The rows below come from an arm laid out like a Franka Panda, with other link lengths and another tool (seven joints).
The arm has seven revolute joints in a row. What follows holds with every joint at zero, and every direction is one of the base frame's.
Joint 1 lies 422.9 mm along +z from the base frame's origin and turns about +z.
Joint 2 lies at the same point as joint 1 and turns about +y.
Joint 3 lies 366.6 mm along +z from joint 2 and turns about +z.
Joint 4 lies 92.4 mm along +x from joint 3 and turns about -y.
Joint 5 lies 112.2 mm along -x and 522.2 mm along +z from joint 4 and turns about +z.
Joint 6 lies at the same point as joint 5 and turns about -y.
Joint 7 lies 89.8 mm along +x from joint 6 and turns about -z.
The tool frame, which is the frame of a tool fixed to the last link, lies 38 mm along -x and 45 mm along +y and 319.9 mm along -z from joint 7; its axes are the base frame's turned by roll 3.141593, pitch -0.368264 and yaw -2.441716 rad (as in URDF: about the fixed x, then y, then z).
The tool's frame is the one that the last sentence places.
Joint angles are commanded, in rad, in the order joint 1, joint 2, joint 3, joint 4, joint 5, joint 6, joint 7. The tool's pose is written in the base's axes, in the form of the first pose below.
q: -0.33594 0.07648 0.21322 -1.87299 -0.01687 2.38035 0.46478
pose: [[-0.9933, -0.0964, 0.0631, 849.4], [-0.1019, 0.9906, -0.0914, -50.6], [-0.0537, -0.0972, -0.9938, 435.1], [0, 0, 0, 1]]
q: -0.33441 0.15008 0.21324 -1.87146 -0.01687 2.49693 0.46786
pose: [[-0.9898, -0.0897, 0.1105, 879.1], [-0.0988, 0.9919, -0.0799, -52.8], [-0.1024, -0.0900, -0.9907, 399.4], [0, 0, 0, 1]]
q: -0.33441 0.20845 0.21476 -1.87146 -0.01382 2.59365 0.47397
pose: [[-0.9854, -0.0786, 0.1509, 901.0], [-0.0896, 0.9937, -0.0672, -53.7], [-0.1447, -0.0798, -0.9863, 370.9], [0, 0, 0, 1]]
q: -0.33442 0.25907 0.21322 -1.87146 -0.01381 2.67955 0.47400
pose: [[-0.9797, -0.0710, 0.1873, 917.8], [-0.0839, 0.9945, -0.0620, -57.1], [-0.1819, -0.0765, -0.9803, 346.1], [0, 0, 0, 1]]
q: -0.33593 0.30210 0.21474 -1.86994 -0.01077 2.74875 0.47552
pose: [[-0.9744, -0.0624, 0.2161, 930.7], [-0.0758, 0.9956, -0.0543, -58.6], [-0.2118, -0.0693, -0.9749, 325.5], [0, 0, 0, 1]]
